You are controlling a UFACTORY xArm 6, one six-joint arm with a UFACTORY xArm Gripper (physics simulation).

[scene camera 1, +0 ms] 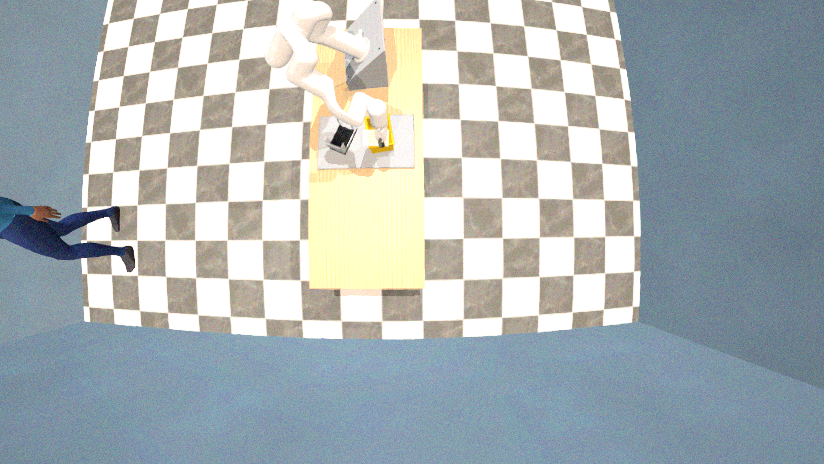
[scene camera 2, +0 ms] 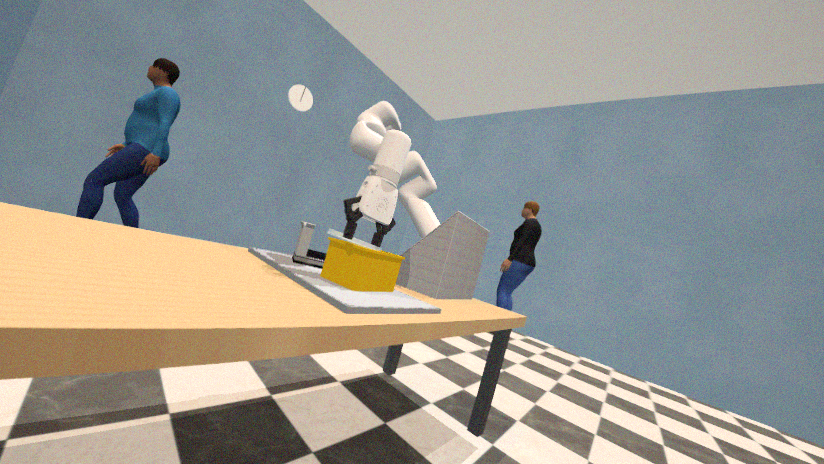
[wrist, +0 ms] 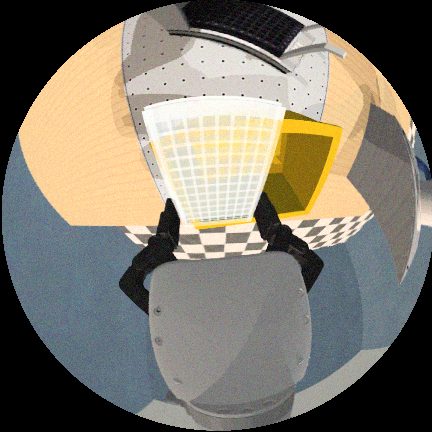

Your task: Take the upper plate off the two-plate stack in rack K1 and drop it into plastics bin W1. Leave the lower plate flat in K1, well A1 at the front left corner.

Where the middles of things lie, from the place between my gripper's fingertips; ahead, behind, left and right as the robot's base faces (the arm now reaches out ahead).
I see my gripper 3 cm to the left of the white gridded plate (wrist: pixel 214 152).
